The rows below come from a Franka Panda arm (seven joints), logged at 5 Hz.
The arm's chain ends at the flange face. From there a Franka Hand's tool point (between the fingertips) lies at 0.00 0.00 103.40 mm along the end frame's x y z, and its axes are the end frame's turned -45 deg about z.
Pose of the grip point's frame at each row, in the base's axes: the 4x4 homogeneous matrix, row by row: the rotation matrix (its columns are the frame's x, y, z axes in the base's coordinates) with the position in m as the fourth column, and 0 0 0 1 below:
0.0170, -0.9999, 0.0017, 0.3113; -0.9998, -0.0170, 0.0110, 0.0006; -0.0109, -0.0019, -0.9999, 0.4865; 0, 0, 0, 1
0.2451, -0.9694, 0.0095, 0.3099; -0.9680, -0.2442, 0.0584, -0.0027; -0.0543, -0.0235, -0.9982, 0.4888; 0, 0, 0, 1
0.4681, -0.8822, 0.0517, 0.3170; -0.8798, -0.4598, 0.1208, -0.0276; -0.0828, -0.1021, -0.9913, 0.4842; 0, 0, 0, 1
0.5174, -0.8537, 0.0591, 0.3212; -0.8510, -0.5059, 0.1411, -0.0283; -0.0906, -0.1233, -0.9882, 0.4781; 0, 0, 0, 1
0.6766, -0.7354, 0.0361, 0.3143; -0.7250, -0.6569, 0.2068, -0.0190; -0.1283, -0.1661, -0.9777, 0.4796; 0, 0, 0, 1
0.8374, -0.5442, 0.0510, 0.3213; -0.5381, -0.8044, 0.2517, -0.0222; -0.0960, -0.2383, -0.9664, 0.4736; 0, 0, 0, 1
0.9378, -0.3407, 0.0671, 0.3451; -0.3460, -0.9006, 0.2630, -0.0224; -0.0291, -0.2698, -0.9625, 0.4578; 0, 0, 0, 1
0.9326, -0.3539, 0.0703, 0.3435; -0.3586, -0.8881, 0.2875, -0.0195; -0.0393, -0.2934, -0.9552, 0.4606; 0, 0, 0, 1
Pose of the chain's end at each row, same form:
-0.6950, -0.7191, 0.0017, 0.3111; -0.7190, 0.6949, 0.0110, -0.0005; -0.0091, 0.0064, -0.9999, 0.5899; 0, 0, 0, 1
-0.5122, -0.8588, 0.0095, 0.3089; -0.8572, 0.5118, 0.0584, -0.0087; -0.0550, 0.0218, -0.9982, 0.5920; 0, 0, 0, 1
-0.2928, -0.9548, 0.0517, 0.3117; -0.9472, 0.2970, 0.1208, -0.0401; -0.1307, -0.0136, -0.9913, 0.5867; 0, 0, 0, 1
-0.2378, -0.9695, 0.0591, 0.3151; -0.9595, 0.2440, 0.1411, -0.0429; -0.1513, -0.0231, -0.9882, 0.5803; 0, 0, 0, 1
-0.0416, -0.9984, 0.0361, 0.3106; -0.9772, 0.0482, 0.2068, -0.0404; -0.2082, -0.0267, -0.9777, 0.5807; 0, 0, 0, 1
0.2073, -0.9769, 0.0510, 0.3160; -0.9493, -0.1883, 0.2517, -0.0482; -0.2364, -0.1006, -0.9664, 0.5735; 0, 0, 0, 1
0.4222, -0.9040, 0.0671, 0.3382; -0.8815, -0.3922, 0.2630, -0.0496; -0.2114, -0.1702, -0.9625, 0.5573; 0, 0, 0, 1
0.4092, -0.9097, 0.0703, 0.3362; -0.8816, -0.3744, 0.2875, -0.0492; -0.2353, -0.1797, -0.9552, 0.5594; 0, 0, 0, 1

